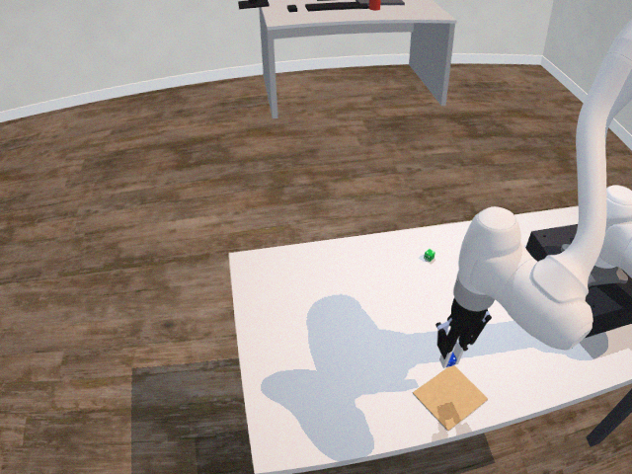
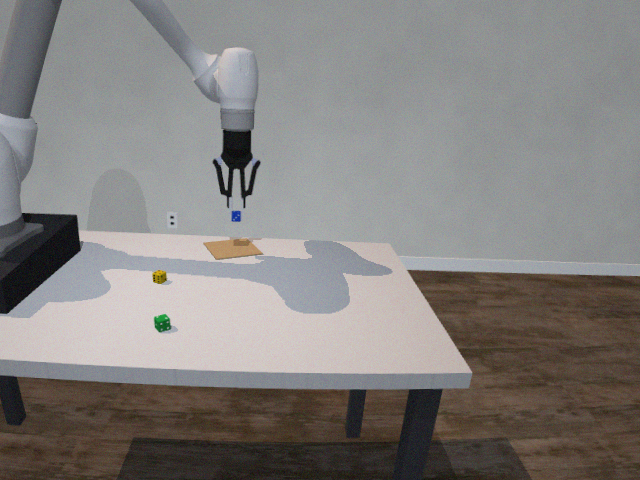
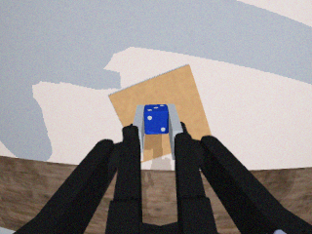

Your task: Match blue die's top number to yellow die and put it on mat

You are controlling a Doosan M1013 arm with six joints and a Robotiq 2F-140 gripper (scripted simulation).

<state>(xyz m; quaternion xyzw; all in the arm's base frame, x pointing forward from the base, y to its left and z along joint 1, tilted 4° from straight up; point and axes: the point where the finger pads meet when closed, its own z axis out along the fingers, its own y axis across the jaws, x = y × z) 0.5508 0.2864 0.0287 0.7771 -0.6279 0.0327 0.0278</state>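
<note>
Right now the tan mat is 2 cm behind my hand, 4 cm to the left of it and 14 cm below it. Round my hand: yellow die: 14 cm behind, 23 cm to the right, 13 cm below; blue die: 2 cm below; green die: 5 cm behind, 44 cm to the right, 13 cm below.
</note>
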